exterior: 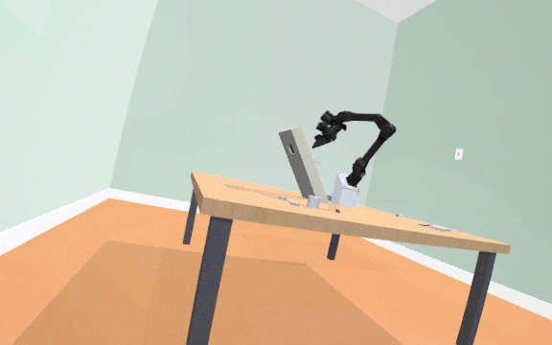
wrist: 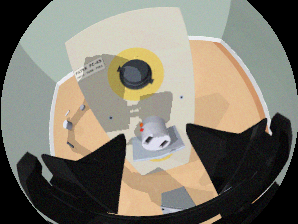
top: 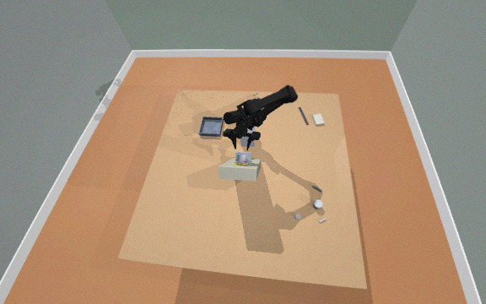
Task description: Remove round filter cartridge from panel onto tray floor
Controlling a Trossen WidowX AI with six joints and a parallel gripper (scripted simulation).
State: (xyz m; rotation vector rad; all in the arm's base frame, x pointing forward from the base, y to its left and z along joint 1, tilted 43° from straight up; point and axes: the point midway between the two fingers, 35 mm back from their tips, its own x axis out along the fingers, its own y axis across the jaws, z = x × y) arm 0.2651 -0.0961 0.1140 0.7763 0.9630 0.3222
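Now: gripper tip 7 cm above the filter cartridge and 1 cm short of it. Round my gripper tip: blue-grey tray 33 cm behind, 29 cm to the right, 27 cm below; white block 47 cm to the left, 47 cm behind, 27 cm below; service panel 9 cm below, 5 cm ahead, 1 cm to the left.
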